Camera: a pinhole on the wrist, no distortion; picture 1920 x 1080 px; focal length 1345.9 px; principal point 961.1 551.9 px. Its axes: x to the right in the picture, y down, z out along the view. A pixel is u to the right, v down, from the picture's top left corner.
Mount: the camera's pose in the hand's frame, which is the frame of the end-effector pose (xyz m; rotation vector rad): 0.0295 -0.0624 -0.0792 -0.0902 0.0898 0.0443
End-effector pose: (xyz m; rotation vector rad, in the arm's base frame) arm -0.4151 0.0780 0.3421 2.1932 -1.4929 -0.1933
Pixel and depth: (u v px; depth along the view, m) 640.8 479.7 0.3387
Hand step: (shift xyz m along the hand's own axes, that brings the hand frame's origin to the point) -0.0202 -0.0526 0.2657
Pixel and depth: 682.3 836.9 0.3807
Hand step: -0.0195 0.0496 0.2985
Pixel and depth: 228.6 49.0 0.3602
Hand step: -0.1275 -0.1711 0.3079
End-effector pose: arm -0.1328 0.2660 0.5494 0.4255 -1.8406 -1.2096
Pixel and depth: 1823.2 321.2 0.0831
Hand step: 0.0904 -0.0668 -0.0004
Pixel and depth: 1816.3 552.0 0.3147
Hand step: 0.2560 -0.0254 0.2147
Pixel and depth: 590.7 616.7 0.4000
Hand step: -0.0459 -0.0109 0.3259
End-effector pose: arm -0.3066 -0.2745 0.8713 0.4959 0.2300 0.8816
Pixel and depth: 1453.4 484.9 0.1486
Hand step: 0.0969 -0.0539 0.0639
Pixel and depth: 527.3 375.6 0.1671
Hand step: -0.0084 -0.0710 0.0934
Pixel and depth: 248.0 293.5 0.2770
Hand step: -0.0897 -0.0957 0.2137
